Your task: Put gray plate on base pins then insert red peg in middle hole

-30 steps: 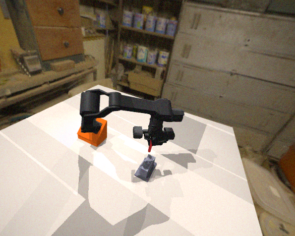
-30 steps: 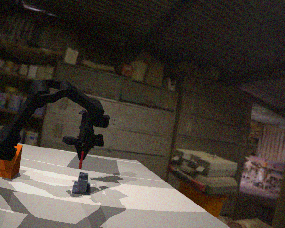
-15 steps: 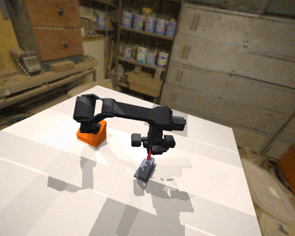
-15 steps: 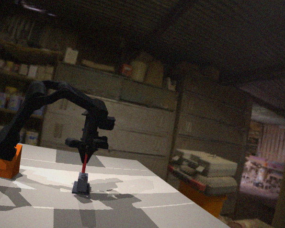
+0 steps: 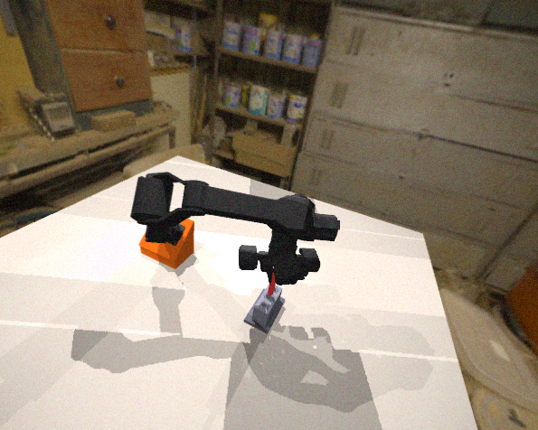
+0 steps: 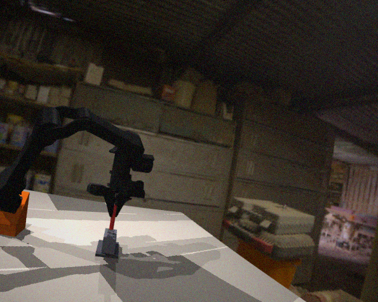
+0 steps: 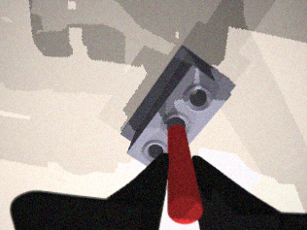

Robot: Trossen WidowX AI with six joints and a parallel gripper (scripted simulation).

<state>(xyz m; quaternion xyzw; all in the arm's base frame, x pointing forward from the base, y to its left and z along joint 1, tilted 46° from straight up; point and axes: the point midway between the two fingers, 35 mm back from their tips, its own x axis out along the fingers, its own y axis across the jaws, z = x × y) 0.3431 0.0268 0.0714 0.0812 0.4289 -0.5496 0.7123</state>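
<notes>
Right now my gripper tip is right at the red peg. Round my gripper tip: gray plate (70 mm below); base (110 mm below).
</notes>
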